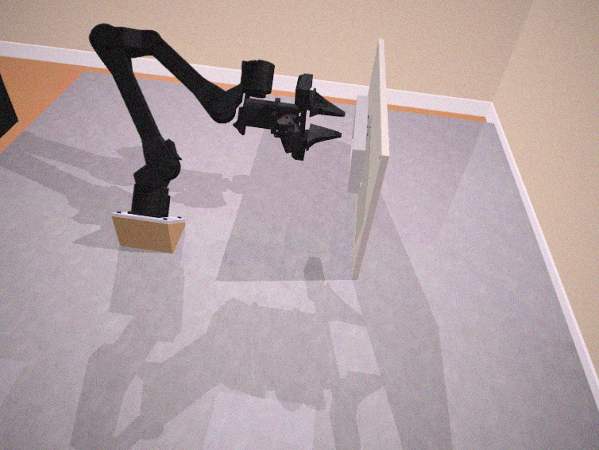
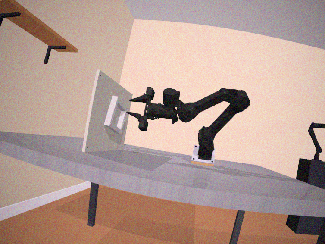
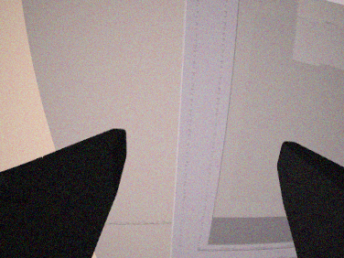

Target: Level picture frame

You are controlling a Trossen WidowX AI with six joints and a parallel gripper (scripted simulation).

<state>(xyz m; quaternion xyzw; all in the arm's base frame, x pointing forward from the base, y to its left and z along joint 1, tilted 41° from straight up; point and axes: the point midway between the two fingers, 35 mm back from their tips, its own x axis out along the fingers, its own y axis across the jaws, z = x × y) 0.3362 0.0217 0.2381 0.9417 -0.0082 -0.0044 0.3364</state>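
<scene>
My gripper tip is 50 mm short of the pale picture frame, 10 mm to the right of it and 50 mm above it. Round my gripper tip: cream wall board 60 mm ahead, 10 mm to the left, 60 mm below.
</scene>
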